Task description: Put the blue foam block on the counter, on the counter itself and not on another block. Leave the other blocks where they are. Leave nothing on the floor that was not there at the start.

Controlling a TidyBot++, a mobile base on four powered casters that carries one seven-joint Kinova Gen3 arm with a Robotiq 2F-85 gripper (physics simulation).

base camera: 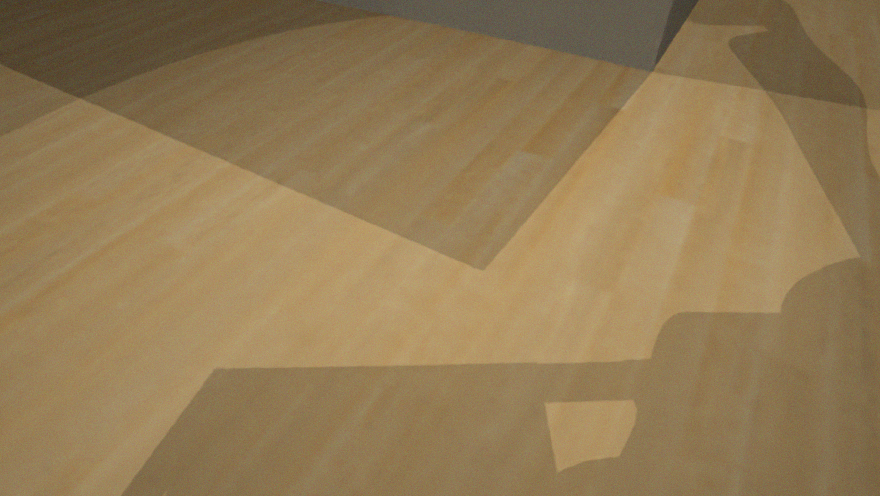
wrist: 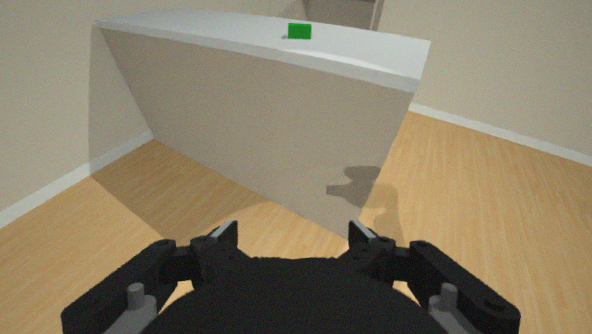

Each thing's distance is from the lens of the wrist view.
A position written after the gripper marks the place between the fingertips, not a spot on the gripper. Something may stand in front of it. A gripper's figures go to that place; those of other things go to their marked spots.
gripper (wrist: 293, 233): 0.16 m
counter (wrist: 307, 123): 0.82 m
